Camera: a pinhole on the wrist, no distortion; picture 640 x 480 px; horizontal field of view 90.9 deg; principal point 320.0 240.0 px. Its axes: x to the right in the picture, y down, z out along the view. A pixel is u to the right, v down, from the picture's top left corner.
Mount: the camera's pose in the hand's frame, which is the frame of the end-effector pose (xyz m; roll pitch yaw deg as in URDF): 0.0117 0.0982 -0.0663 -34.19 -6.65 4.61
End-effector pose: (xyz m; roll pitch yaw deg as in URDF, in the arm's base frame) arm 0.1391 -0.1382 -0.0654 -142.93 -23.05 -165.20
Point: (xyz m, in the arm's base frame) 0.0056 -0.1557 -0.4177
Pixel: 341.9 172.3
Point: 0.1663 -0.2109 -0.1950
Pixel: outside the picture
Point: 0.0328 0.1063 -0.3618
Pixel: 263.4 418.3
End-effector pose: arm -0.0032 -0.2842 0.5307 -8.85 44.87 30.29
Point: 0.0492 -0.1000 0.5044
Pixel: 617.1 61.3
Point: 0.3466 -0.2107 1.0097
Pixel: outside the picture
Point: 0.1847 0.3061 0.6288
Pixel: 511.5 191.4
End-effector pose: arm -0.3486 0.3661 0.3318 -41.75 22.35 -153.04
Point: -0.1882 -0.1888 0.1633
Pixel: 463.1 324.4
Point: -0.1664 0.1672 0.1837
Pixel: 331.8 396.0
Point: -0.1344 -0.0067 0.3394
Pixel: 338.1 231.7
